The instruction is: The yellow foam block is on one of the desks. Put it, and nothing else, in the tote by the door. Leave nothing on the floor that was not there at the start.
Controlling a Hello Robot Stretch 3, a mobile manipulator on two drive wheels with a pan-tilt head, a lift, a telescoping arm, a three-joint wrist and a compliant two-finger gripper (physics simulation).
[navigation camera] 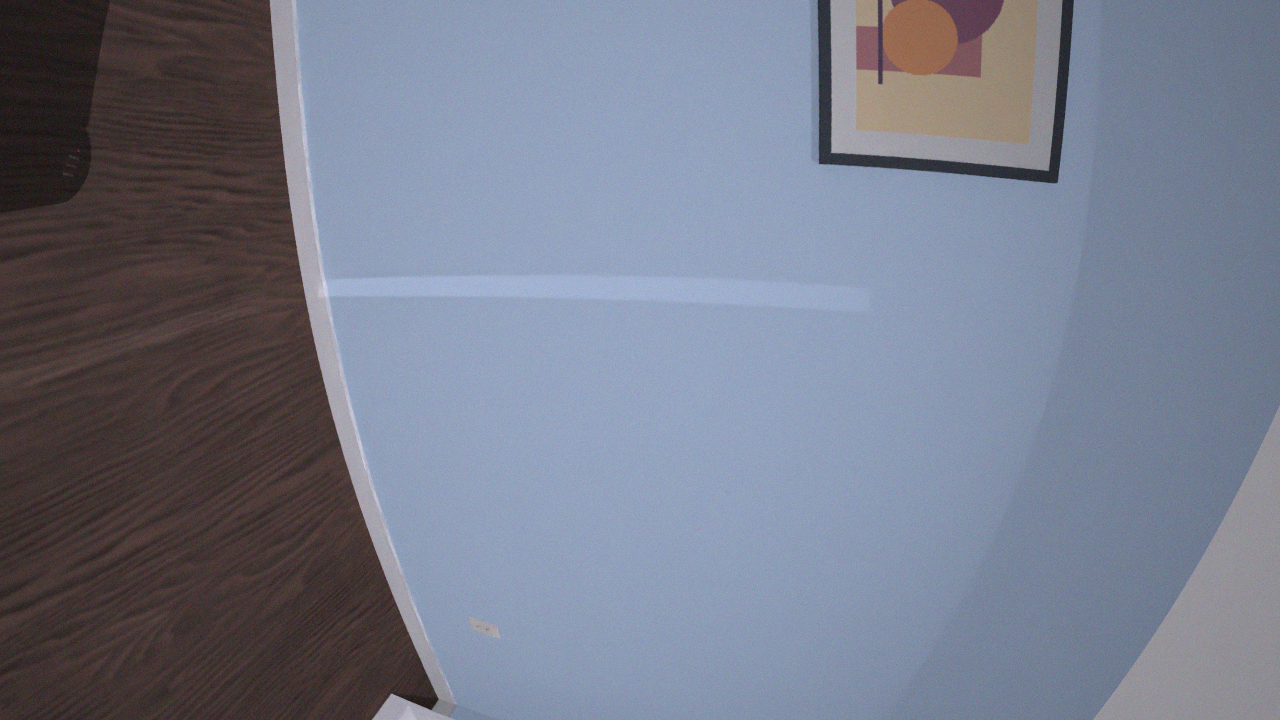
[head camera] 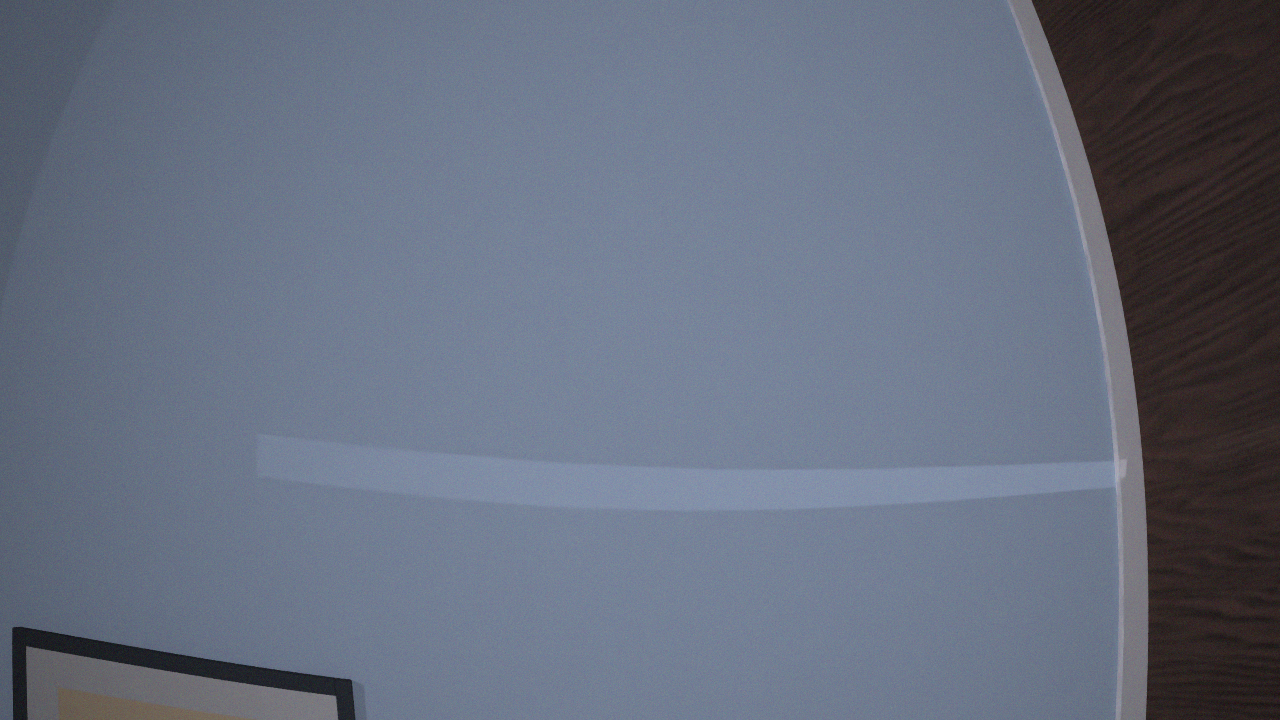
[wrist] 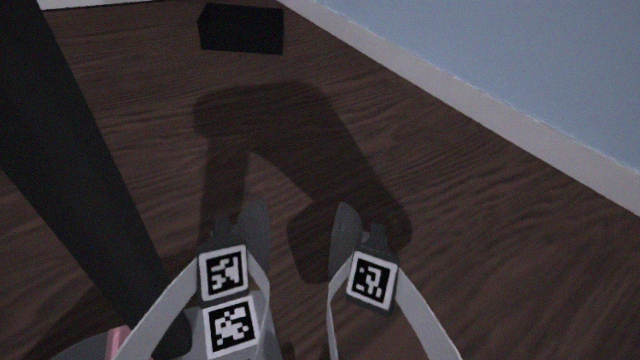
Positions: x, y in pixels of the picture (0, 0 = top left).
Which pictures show my gripper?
The wrist view only.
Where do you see a framed picture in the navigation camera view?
985, 95
